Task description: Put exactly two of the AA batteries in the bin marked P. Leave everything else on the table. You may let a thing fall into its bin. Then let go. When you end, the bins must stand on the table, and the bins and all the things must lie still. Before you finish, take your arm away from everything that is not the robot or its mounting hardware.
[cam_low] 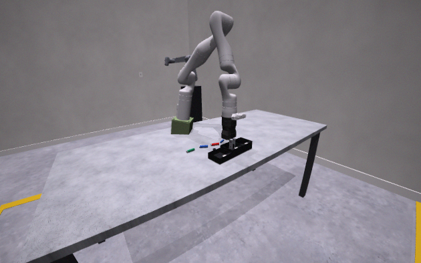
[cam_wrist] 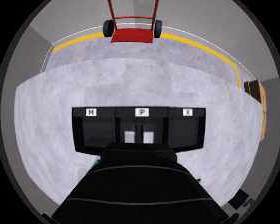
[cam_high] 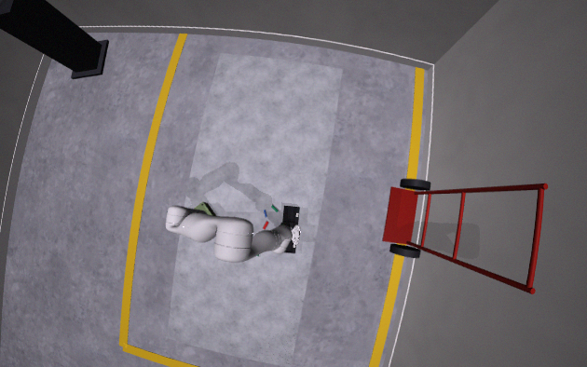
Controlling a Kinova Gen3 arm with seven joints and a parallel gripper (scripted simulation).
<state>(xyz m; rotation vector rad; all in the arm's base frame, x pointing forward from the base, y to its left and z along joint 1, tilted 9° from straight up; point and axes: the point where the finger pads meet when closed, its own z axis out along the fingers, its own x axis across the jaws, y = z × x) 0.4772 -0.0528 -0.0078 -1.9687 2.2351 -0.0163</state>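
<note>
The black bin lies 10 mm below my hand. The rest, counted from my hand: small dark thing (90 mm behind, 30 mm to the right, 30 mm below); then red battery (130 mm behind, 30 mm below, 10 mm to the left).
</note>
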